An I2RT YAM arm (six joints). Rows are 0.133 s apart.
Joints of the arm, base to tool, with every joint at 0 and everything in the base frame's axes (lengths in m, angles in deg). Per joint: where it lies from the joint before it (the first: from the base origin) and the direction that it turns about. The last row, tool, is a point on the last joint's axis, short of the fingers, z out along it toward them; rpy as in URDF.
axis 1: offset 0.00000 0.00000 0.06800 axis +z
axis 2: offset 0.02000 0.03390 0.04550 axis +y
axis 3: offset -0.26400 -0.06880 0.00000 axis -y
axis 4: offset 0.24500 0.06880 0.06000 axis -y
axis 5: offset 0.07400 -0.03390 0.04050 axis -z
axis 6: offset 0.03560 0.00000 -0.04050 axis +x
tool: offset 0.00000 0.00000 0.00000 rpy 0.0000 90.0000 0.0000
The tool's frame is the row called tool.
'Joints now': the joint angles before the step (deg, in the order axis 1, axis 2, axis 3, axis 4, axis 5, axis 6). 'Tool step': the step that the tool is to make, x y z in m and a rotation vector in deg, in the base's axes. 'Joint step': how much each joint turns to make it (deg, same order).
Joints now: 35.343 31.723 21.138 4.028 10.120 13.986
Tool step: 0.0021 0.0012 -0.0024 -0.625 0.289 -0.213
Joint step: -0.038 0.948 -0.207 0.615 0.215 -0.325
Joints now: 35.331 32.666 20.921 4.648 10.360 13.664
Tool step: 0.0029 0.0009 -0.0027 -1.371 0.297 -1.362
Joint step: -0.020 1.243 -0.084 0.442 1.455 -0.777
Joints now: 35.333 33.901 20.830 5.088 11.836 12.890
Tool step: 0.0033 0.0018 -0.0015 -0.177 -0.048 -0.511
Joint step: -0.052 1.461 -0.123 1.543 0.479 -0.109
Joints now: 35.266 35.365 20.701 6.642 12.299 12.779
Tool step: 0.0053 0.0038 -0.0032 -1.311 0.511 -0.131
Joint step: 0.080 2.636 0.125 1.499 0.323 -0.752
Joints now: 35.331 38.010 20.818 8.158 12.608 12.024
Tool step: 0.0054 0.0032 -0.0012 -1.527 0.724 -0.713
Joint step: -0.001 2.530 0.756 0.462 0.841 -0.714
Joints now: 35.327 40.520 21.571 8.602 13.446 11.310
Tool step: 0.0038 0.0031 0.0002 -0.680 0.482 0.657
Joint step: -0.011 1.815 0.728 0.392 -0.605 -0.406
